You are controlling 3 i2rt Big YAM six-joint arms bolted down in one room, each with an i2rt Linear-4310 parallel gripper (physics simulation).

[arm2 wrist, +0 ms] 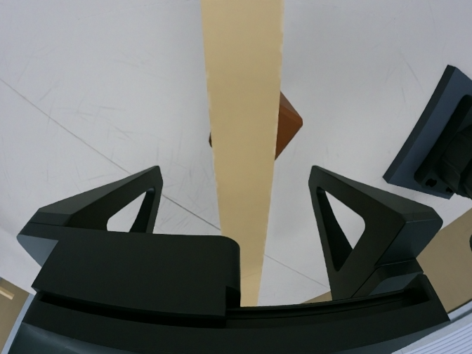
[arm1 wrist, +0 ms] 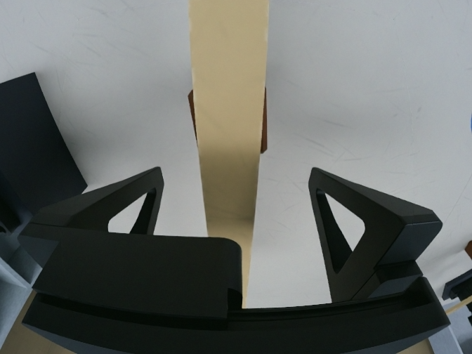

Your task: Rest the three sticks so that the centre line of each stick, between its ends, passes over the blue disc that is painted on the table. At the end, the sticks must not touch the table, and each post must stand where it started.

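Note:
In the arm1 wrist view a pale wooden stick point(arm1 wrist: 229, 115) runs lengthwise over a brown post point(arm1 wrist: 264, 125), which shows at both its sides. My arm1 gripper point(arm1 wrist: 236, 170) is open, one finger on each side of the stick with gaps. In the arm2 wrist view a pale stick point(arm2 wrist: 245, 110) passes over an orange-brown post point(arm2 wrist: 289, 122). My arm2 gripper point(arm2 wrist: 236, 169) is open, its fingers apart on both sides of that stick. A sliver of the blue disc point(arm1 wrist: 471, 123) shows at the right edge of the arm1 wrist view. Whether the sticks touch the posts is hidden. My arm3 gripper does not show.
A dark block point(arm1 wrist: 37, 135) stands left in the arm1 wrist view. At its lower right are part of another brown post point(arm1 wrist: 469, 249), dark hardware point(arm1 wrist: 457, 284) and a piece of pale stick point(arm1 wrist: 459, 305). A dark arm base plate point(arm2 wrist: 420, 145) is right in the arm2 wrist view.

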